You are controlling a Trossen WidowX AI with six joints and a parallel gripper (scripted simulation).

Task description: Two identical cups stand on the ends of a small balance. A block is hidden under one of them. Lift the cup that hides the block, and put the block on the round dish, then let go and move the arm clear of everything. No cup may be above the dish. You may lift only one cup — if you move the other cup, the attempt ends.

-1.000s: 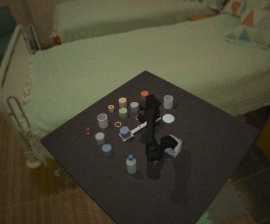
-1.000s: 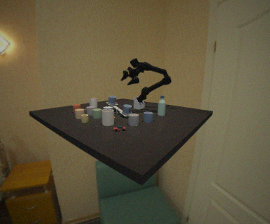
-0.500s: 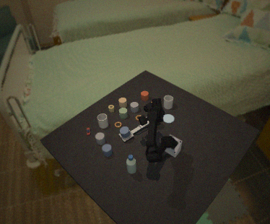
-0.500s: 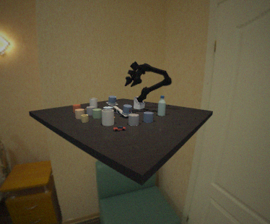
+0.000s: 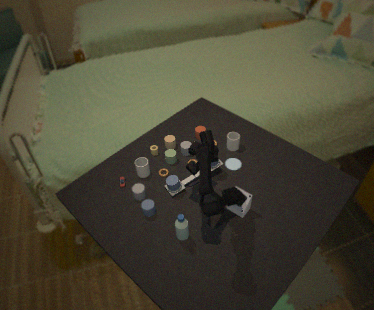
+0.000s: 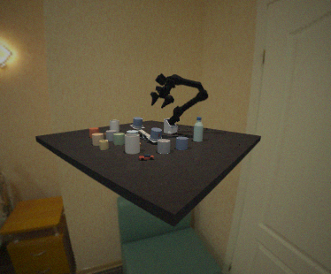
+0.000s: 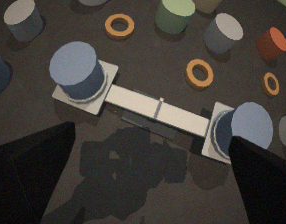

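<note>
The blue cup lies 170 mm below my gripper tip, 110 mm to the left of it and 100 mm ahead of it. The rest, counted from my gripper tip: green cup 290 mm ahead, 190 mm below, 60 mm to the right; then bottle 260 mm to the left, 160 mm behind, 120 mm below; then teal block 190 mm below, 90 mm to the left, 90 mm ahead.
</note>
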